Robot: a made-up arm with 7 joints.
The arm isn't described. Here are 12 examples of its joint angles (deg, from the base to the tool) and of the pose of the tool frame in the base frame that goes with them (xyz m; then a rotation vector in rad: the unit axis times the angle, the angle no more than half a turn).
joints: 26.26 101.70 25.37 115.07 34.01 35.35 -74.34
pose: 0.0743 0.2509 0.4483 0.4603 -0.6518 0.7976
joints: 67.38 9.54 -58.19 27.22 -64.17 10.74 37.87
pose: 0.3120 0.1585 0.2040 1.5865 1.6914 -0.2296
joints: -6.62 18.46 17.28 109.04 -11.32 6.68 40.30
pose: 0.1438 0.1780 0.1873 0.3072 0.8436 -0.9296
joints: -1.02 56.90 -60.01 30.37 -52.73 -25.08 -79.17
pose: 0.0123 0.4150 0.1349 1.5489 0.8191 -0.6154
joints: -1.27 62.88 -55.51 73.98 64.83 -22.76 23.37
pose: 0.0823 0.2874 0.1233 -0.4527 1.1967 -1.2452
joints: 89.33 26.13 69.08 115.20 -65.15 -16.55 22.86
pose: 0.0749 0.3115 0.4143 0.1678 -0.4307 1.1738
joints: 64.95 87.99 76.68 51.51 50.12 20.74 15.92
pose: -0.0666 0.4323 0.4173 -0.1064 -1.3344 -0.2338
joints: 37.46 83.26 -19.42 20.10 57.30 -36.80 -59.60
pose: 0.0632 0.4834 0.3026 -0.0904 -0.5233 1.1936
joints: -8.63 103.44 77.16 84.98 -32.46 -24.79 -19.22
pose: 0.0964 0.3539 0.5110 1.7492 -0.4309 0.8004
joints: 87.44 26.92 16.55 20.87 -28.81 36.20 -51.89
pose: 0.3038 0.2512 0.3621 -0.4585 0.4951 0.8999
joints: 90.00 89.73 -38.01 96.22 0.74 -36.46 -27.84
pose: 0.1035 0.3436 0.4488 1.3718 -0.7079 0.0550
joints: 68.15 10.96 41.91 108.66 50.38 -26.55 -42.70
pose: 0.1512 0.2189 0.4098 -1.0170 -1.9648 -0.3538
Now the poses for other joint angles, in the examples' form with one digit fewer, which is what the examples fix.
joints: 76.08 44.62 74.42 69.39 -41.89 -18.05 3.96
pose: 0.133 0.404 0.370 -0.042 -0.557 0.883
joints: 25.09 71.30 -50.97 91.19 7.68 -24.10 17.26
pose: 0.157 0.290 0.204 1.001 0.979 -1.282
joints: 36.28 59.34 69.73 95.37 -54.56 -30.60 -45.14
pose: 0.058 0.388 0.383 1.113 -0.894 1.520
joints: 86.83 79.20 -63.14 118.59 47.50 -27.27 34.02
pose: 0.138 0.224 0.380 1.315 0.085 -1.511
